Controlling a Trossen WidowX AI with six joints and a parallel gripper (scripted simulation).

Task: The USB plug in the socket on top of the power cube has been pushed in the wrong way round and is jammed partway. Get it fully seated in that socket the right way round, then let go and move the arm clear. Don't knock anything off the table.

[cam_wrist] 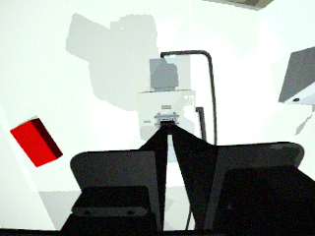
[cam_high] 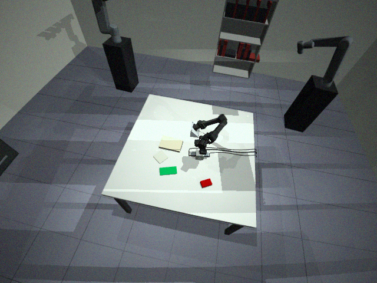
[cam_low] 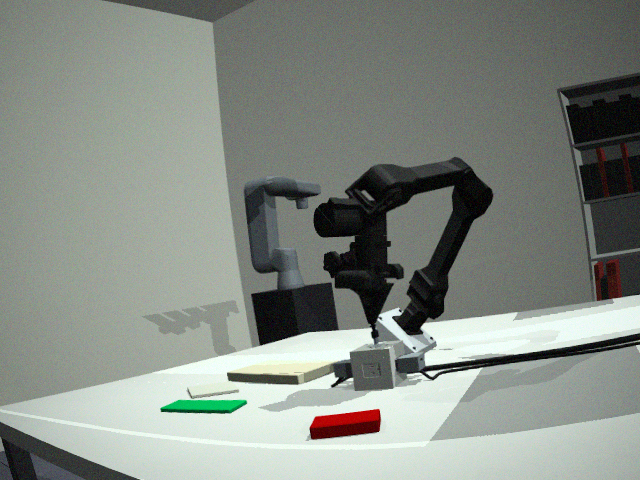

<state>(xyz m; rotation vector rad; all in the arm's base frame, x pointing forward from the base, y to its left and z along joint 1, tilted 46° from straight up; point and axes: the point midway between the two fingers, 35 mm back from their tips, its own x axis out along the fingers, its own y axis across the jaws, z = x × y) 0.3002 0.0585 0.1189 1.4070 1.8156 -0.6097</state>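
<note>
Now: the dark USB plug 20 mm below my gripper tip. Round my gripper tip: green flat block 240 mm ahead, 230 mm to the right, 120 mm below; then tan board 300 mm to the right, 110 mm below, 50 mm behind; then red block 250 mm ahead, 130 mm to the left, 110 mm below.
</note>
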